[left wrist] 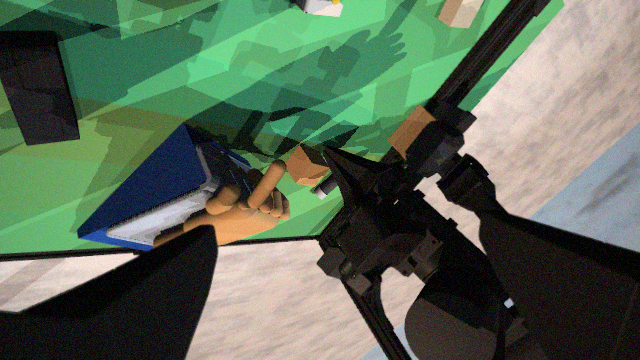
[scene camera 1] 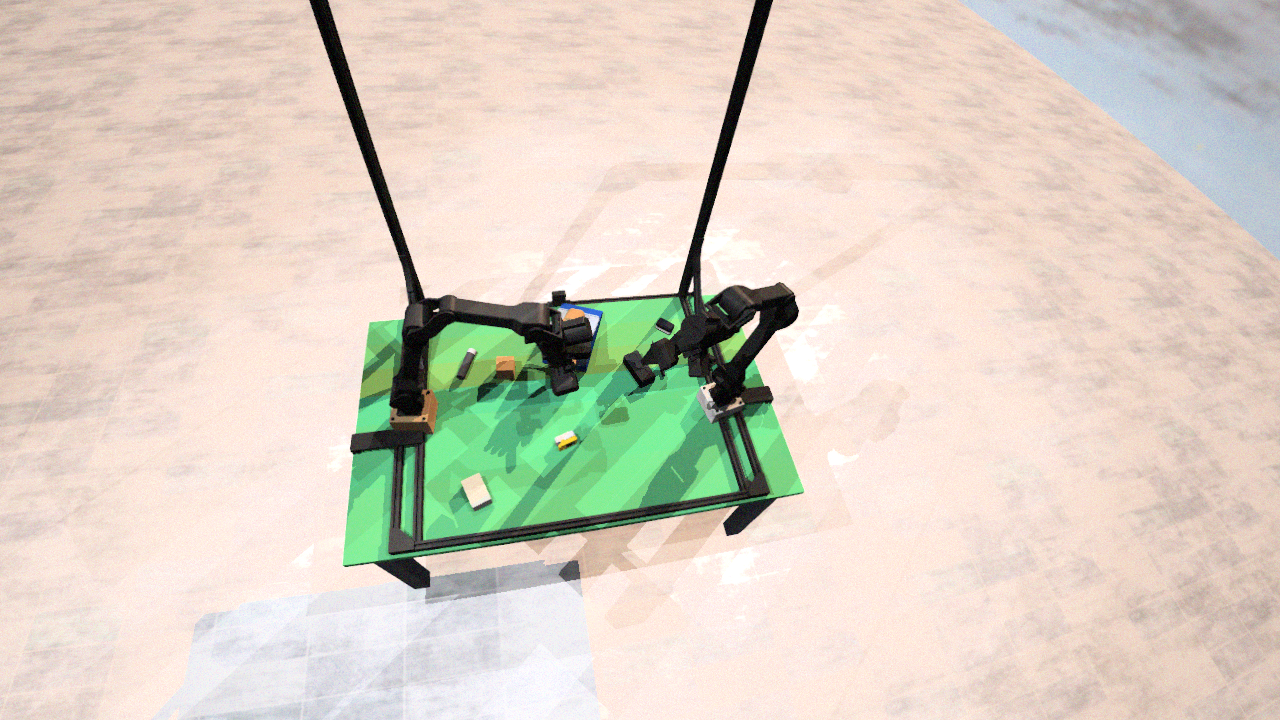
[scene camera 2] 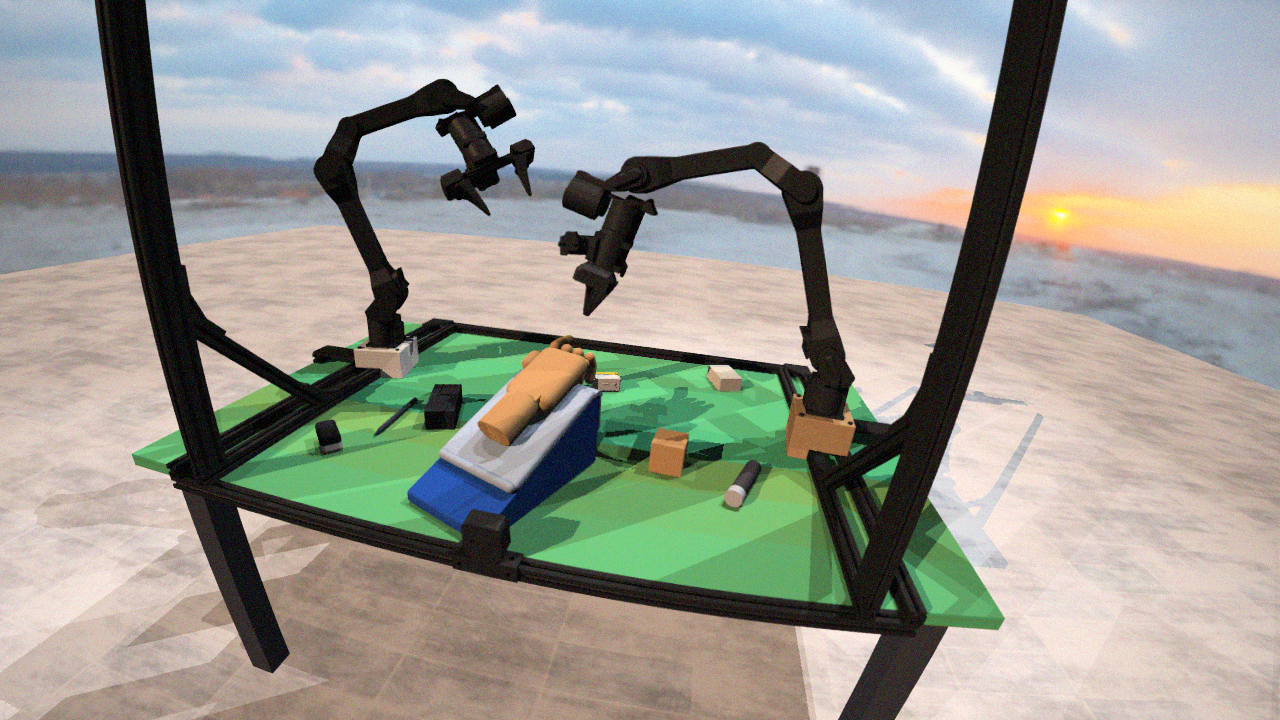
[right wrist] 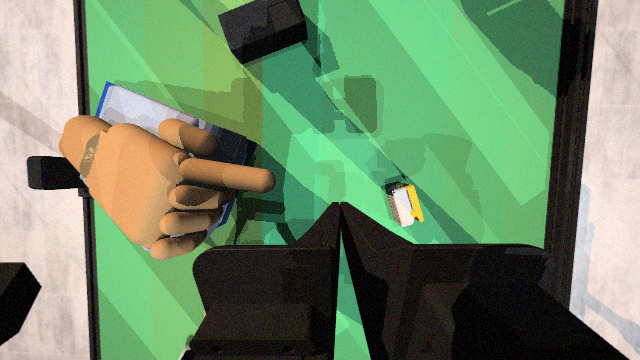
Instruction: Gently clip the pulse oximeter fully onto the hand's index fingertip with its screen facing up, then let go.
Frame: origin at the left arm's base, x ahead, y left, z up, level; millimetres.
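Seen in the pictures: left gripper, fingertip midpoint: (left wrist: 348,231) (scene camera 1: 651,357) (scene camera 2: 510,204); right gripper, fingertip midpoint: (left wrist: 326,149) (scene camera 2: 585,315) (right wrist: 339,209); left arm's base at its link origin: (scene camera 1: 722,395) (scene camera 2: 386,342); right arm's base at its link origin: (scene camera 1: 410,405) (scene camera 2: 823,409).
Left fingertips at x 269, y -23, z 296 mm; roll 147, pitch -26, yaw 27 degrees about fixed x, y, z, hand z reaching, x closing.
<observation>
Pixels of each thing's top centre, then the offset from my left fingertips to it. "spot": a spot on its surface instead. Level surfaces: height alone.
- pulse oximeter at its top centre: (left wrist: 327,2) (right wrist: 409,206) (scene camera 2: 606,374) (scene camera 1: 566,438) dx +203, dy -19, dz -323 mm
- green table at its surface level: dz -355 mm
- blue wedge at a spot on its surface: (scene camera 2: 495,493) spot: dx +58, dy -441, dz -316 mm
- tan cube at its top centre: (scene camera 2: 670,438) (left wrist: 313,175) (scene camera 1: 504,363) dx +295, dy -301, dz -305 mm
- grey-tipped cylinder at its top centre: (scene camera 2: 745,474) (left wrist: 338,184) (scene camera 1: 465,361) dx +402, dy -361, dz -328 mm
- beige block at its top centre: (left wrist: 472,3) (scene camera 2: 725,371) (scene camera 1: 475,489) dx +467, dy +39, dz -325 mm
- black box at its top centre: (left wrist: 40,100) (right wrist: 261,17) (scene camera 2: 443,396) (scene camera 1: 639,365) dx -86, dy -169, dz -320 mm
- pen at its top centre: (scene camera 2: 395,413) dx -166, dy -196, dz -346 mm
The pulse oximeter (scene camera 1: 566,439) (scene camera 2: 607,380) (right wrist: 406,205), white with a yellow side, lies on the green table (scene camera 1: 680,457), apart from the hand; its edge shows at the top of the left wrist view (left wrist: 320,5). The tan model hand (scene camera 2: 545,382) (left wrist: 240,214) (right wrist: 161,186) rests on a blue wedge, its index finger (right wrist: 229,176) (left wrist: 266,182) stretched out and bare. My right gripper (scene camera 1: 562,382) (scene camera 2: 590,303) (right wrist: 339,209) (left wrist: 326,149) is shut and empty, hanging above the table between the fingertip and the oximeter. My left gripper (scene camera 1: 645,365) (scene camera 2: 507,202) is open and empty, held high.
The blue wedge (scene camera 2: 495,493) has a grey pad on top. A tan cube (scene camera 2: 669,452) (scene camera 1: 505,367) (left wrist: 306,168), a grey-tipped cylinder (scene camera 2: 743,485) (scene camera 1: 466,363), a beige block (scene camera 2: 725,377) (scene camera 1: 476,492), a black box (scene camera 2: 443,406) (right wrist: 263,26) and a pen (scene camera 2: 395,416) lie on the table. A black frame (scene camera 2: 680,593) rims it.
</observation>
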